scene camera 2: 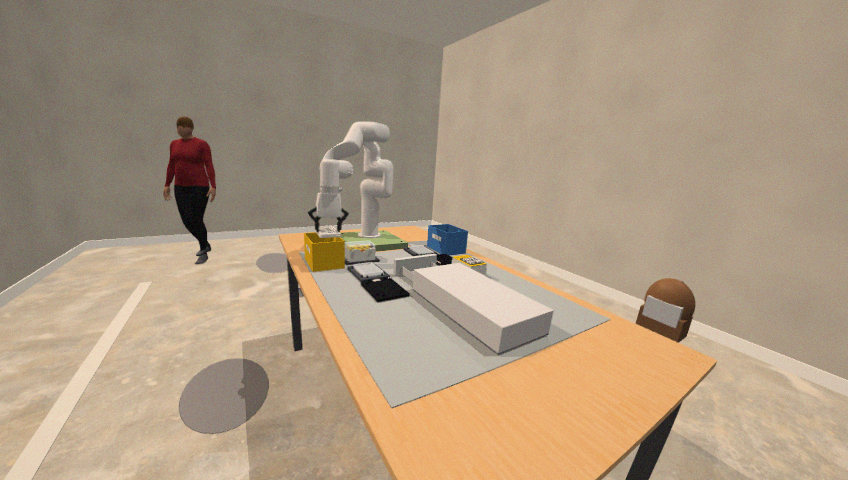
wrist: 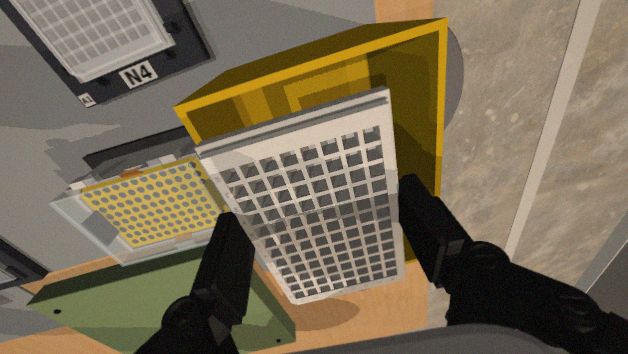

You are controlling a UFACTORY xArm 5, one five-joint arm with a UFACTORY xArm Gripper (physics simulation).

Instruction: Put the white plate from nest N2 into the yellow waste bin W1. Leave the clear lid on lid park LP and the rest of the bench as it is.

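Seen in the pictures: gripper, between the fingertips: (scene camera 2: 328, 231) (wrist: 320, 213); arm's base, origin of its link: (scene camera 2: 369, 235).
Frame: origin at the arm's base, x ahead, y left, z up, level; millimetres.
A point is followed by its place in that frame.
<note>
The white plate (scene camera 2: 328, 230) {x 310, y -302, z 120 mm} (wrist: 320, 170) {x 345, y -313, z 116 mm}, with a grid of square wells, is between the two black fingers of my gripper (scene camera 2: 328, 226) {x 321, y -306, z 118 mm} (wrist: 320, 213) {x 321, y -306, z 118 mm}, which is shut on it. The plate hangs above the yellow waste bin (scene camera 2: 324, 255) {x 387, y -338, z 36 mm} (wrist: 442, 115) {x 341, y -386, z 91 mm}. In the wrist view it covers part of the bin's opening, and its near end reaches past the bin over the table side. A flat, pale clear piece (scene camera 2: 420, 250) {x 318, y 152, z -10 mm} lies on a dark holder near the blue bin; it looks like the lid, but its label cannot be read. Nest N2's label does not show.
Nest N4 (wrist: 200, 50) {x 408, y -245, z -17 mm} holds a pale plate (scene camera 2: 368, 270) {x 507, y -192, z -5 mm} (wrist: 100, 35) {x 437, y -186, z -4 mm}. A clear box with a yellow rack (scene camera 2: 360, 251) {x 344, y -170, z 33 mm} (wrist: 155, 205) {x 316, y -173, z 48 mm} stands beside the yellow bin. The green base (scene camera 2: 386, 240) {x 125, y 50, z 0 mm} (wrist: 150, 295) {x 151, y -23, z 1 mm}, blue bin (scene camera 2: 447, 239) {x 384, y 265, z 56 mm}, black nest (scene camera 2: 385, 289) {x 675, y -190, z -17 mm} and long white box (scene camera 2: 476, 297) {x 973, y -31, z 54 mm} are farther along. A person (scene camera 2: 190, 166) is left of the table.
</note>
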